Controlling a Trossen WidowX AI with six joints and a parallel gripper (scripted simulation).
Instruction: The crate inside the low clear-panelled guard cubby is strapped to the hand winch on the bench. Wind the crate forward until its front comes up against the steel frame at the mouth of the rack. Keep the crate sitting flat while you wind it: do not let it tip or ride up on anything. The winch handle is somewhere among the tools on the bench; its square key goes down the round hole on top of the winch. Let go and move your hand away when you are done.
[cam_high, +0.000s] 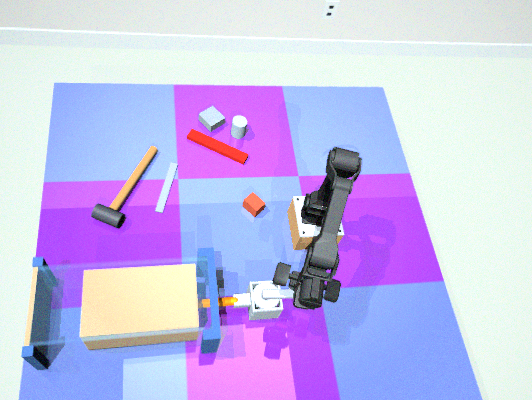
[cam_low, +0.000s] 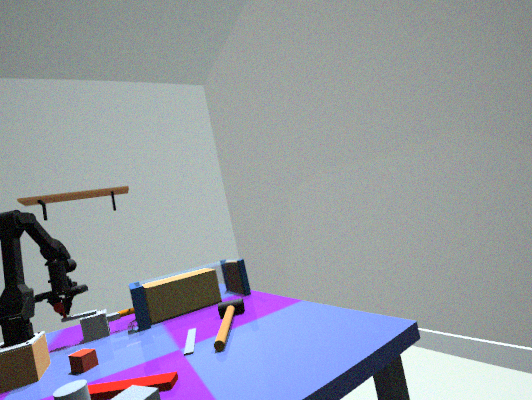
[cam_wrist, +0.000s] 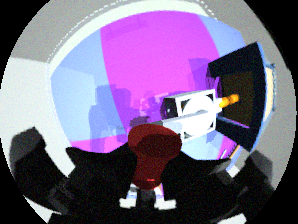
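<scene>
My gripper tip is 40 mm short of the winch handle and 10 mm above it. The rest, counted from my gripper tip: winch: 80 mm ahead, 80 mm below; grey strip: 460 mm ahead, 360 mm to the right, 110 mm below; red knob: 20 mm above.
</scene>
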